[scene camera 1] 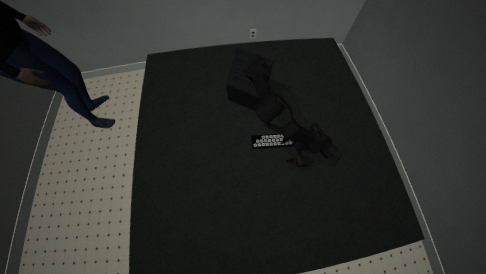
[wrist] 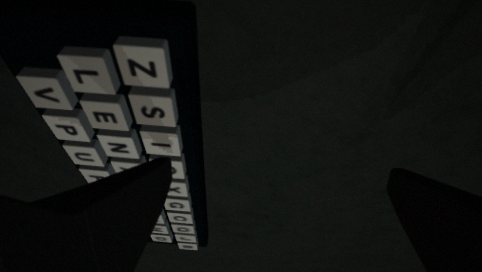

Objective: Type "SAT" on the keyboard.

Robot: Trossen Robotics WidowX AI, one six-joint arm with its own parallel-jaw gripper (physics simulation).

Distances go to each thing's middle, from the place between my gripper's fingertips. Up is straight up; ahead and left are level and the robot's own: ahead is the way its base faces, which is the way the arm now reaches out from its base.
Now: hand 8 cm past the black keyboard point(wrist: 39, 39), 2 cm to the left of it and 2 cm above it.
